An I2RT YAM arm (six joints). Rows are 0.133 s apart.
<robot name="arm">
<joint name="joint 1" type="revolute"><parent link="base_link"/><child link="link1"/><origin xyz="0 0 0.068"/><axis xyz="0 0 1"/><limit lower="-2.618" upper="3.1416"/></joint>
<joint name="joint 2" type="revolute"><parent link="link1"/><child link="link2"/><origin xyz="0.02 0.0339 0.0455"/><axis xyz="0 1 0"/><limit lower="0" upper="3.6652"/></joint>
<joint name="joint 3" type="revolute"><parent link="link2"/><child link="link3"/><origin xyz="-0.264 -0.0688 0"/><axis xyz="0 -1 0"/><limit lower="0" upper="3.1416"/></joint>
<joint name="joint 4" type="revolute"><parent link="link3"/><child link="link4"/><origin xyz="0.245 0.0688 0.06"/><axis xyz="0 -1 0"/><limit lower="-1.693" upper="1.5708"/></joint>
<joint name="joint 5" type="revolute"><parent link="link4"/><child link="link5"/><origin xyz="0.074 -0.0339 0.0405"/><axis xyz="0 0 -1"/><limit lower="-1.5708" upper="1.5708"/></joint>
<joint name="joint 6" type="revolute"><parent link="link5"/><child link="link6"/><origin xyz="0.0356 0 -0.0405"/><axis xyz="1 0 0"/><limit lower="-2.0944" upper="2.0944"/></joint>
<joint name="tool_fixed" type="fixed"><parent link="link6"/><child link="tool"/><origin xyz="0 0 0" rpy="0 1.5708 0"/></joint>
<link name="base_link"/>
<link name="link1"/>
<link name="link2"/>
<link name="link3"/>
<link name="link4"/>
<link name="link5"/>
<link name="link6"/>
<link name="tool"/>
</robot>
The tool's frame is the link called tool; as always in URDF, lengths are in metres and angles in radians.
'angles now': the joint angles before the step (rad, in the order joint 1, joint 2, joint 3, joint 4, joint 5, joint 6). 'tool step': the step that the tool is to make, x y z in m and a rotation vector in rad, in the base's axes. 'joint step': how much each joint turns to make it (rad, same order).
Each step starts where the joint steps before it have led.
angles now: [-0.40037, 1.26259, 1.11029, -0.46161, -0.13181, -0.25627]
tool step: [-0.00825, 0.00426, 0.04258, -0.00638, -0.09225, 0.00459]
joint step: [0.00000, -0.03375, 0.11512, -0.05816, -0.02006, 0.02310]
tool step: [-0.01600, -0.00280, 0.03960, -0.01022, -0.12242, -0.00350]
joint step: [-0.04128, -0.03835, 0.09208, -0.01097, -0.05192, 0.01985]
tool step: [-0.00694, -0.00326, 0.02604, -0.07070, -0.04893, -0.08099]
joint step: [-0.01239, -0.00011, 0.08137, -0.00922, 0.07930, -0.01523]
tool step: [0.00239, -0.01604, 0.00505, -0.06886, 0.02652, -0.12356]
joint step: [-0.03668, 0.03821, 0.04296, 0.00000, 0.10596, -0.04143]
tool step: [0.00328, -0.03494, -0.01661, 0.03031, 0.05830, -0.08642]
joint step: [-0.10578, 0.06595, 0.00010, 0.00001, -0.01660, -0.01074]
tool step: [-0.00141, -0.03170, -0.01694, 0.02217, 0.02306, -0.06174]
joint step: [-0.09366, 0.05061, -0.02137, 0.03977, -0.03083, -0.00911]
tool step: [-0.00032, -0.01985, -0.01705, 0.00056, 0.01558, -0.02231]
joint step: [-0.05215, 0.03224, -0.03986, 0.05832, -0.02300, -0.02145]
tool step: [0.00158, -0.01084, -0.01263, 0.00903, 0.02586, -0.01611]
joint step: [-0.02152, 0.02773, -0.01844, 0.02002, -0.00002, -0.01239]
